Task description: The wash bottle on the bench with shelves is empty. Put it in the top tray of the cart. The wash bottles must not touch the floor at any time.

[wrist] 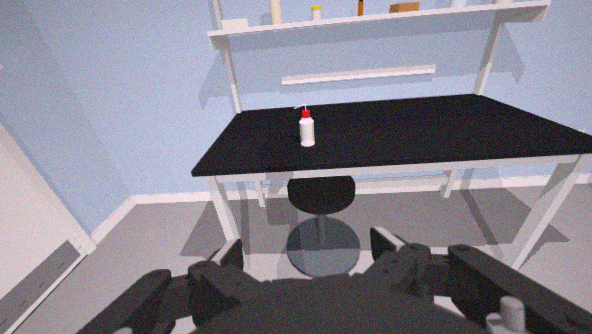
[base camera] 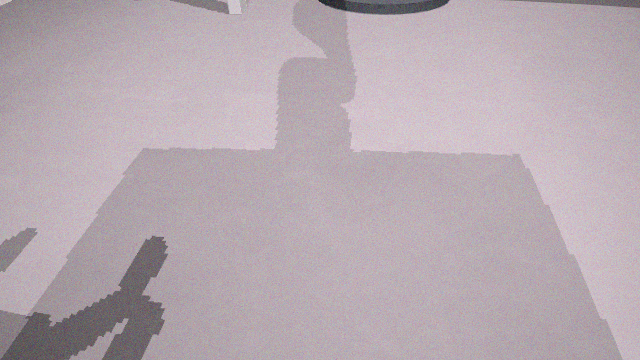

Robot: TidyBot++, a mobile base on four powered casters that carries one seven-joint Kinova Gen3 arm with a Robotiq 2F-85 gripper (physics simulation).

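Frame: origin at the arm's base, x left, y back, z up, level; metres.
Seen in the pictures: gripper, fingertip midpoint: [wrist: 306, 247].
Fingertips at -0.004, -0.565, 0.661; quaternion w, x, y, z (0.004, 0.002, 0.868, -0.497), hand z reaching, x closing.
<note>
A point is followed by its place in that frame, as x, y, z.
A white wash bottle [wrist: 307, 132] @[-0.053, -1.326, 0.430] with a red cap and a thin bent spout stands upright on the black top of the bench [wrist: 410, 125] @[-0.543, -1.451, 0.366], toward its left part and near the front edge. My gripper [wrist: 306, 247] @[-0.004, -0.565, 0.661] is open, with nothing between its fingers. It is on the near side of the bench, apart from the bottle, which shows above and beyond the fingertips in the wrist view. The cart does not show in either view.
A stool [wrist: 321, 192] with a black seat and grey round base [base camera: 385, 7] @[-0.105, -1.210, -0.376] stands at the bench's front, partly under it. A bench leg [base camera: 235, 6] @[0.350, -1.232, -0.372] [wrist: 224, 207] @[0.334, -1.235, 0.155] is left of it. A shelf [wrist: 370, 19] holding small containers runs above the bench. A door [wrist: 30, 210] @[1.498, -1.452, 0.075] is at the left.
</note>
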